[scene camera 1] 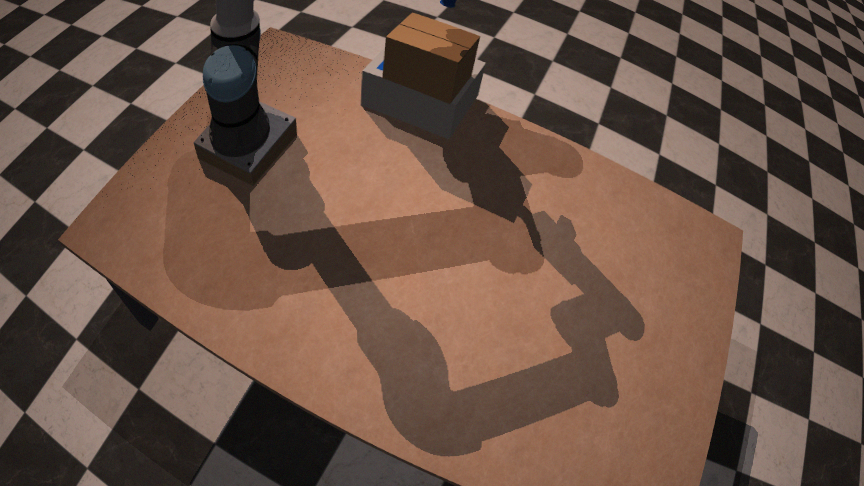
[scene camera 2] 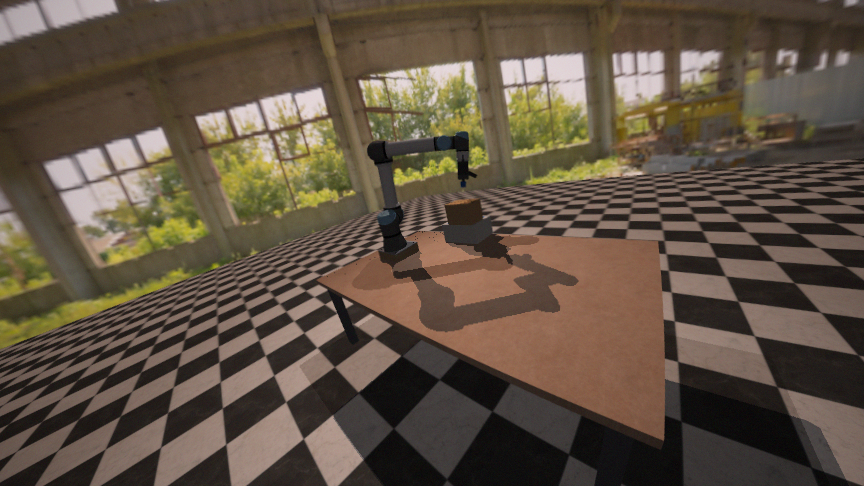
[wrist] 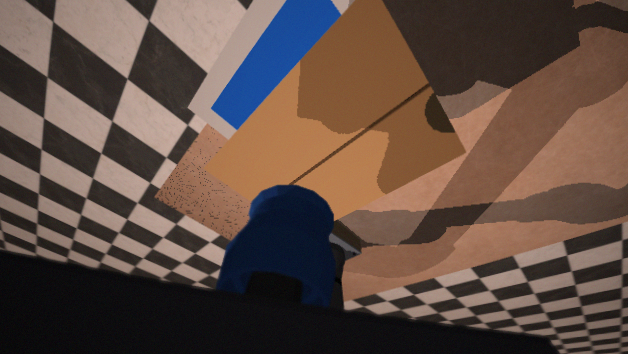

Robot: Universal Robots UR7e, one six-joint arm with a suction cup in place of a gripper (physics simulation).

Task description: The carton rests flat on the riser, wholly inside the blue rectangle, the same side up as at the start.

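Frame: origin at the arm's base, x back, y right, z up, level; millimetres.
Seen in the pictures: hand, its tool point: (scene camera 1: 447,3) (scene camera 2: 463,186) (wrist: 291,221); arm's base, origin of its link: (scene camera 1: 239,131) (scene camera 2: 395,246).
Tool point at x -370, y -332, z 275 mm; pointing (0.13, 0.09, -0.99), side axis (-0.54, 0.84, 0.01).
Pixels of each thing's top centre, then the offset from my tool point to it. Level surfaces: height alone.
- brown carton, centre of its top: (wrist: 323,161) (scene camera 1: 433,35) (scene camera 2: 462,201) dx +13, dy +25, dz -86 mm
- grey riser, centre of its top: (wrist: 295,98) (scene camera 1: 425,65) (scene camera 2: 466,220) dx +33, dy -15, dz -216 mm
- blue rectangle, centre of its top: (wrist: 295,98) (scene camera 1: 425,65) dx +33, dy -15, dz -216 mm
- brown table, height of its surface: dz -336 mm
The brown carton (scene camera 1: 422,66) (scene camera 2: 464,212) (wrist: 270,145) stands flat on the grey riser (scene camera 1: 398,96) (scene camera 2: 471,232) (wrist: 220,77), its seamed face up. A strip of the blue rectangle (scene camera 1: 380,64) (wrist: 270,60) shows along one long side of the carton. The carton hides the rest of the rectangle, so I cannot tell whether it is wholly inside; its front bottom edge is close to the riser's front edge. My suction cup (scene camera 1: 447,3) (scene camera 2: 463,183) (wrist: 291,192) is off and empty, above the carton with a gap between them.
The brown table (scene camera 1: 664,272) (scene camera 2: 604,338) (wrist: 575,160) bears the riser near its back edge. The arm's base plate (scene camera 1: 274,139) (scene camera 2: 401,250) stands to the left of the riser in the scene views. Arm shadows cross the table.
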